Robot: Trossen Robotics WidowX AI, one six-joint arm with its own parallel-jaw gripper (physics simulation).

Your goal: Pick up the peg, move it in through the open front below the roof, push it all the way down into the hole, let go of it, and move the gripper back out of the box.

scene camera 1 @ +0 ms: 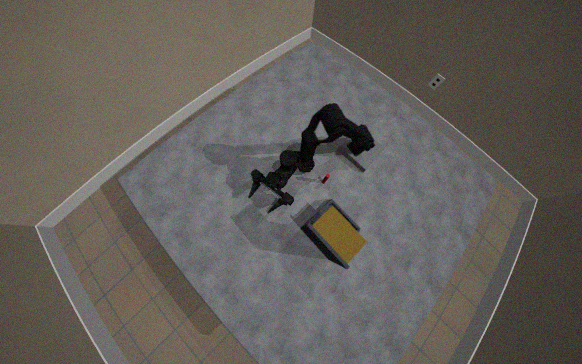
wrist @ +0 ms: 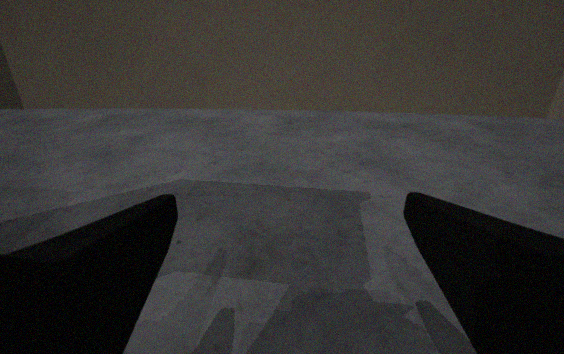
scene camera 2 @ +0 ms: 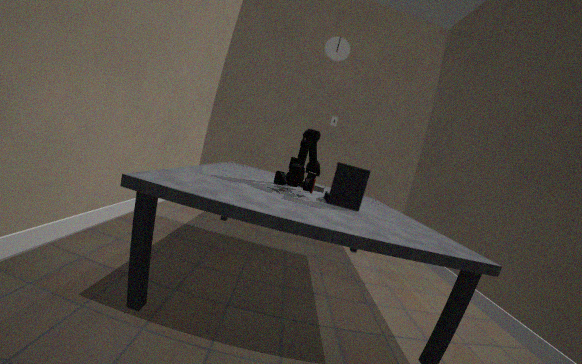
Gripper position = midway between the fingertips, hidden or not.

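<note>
Box point(scene camera 1: 307, 228) in sight. Gripper point(scene camera 1: 258, 205) open, holding nothing. In the wrist view too, the gripper point(wrist: 292, 204).
</note>
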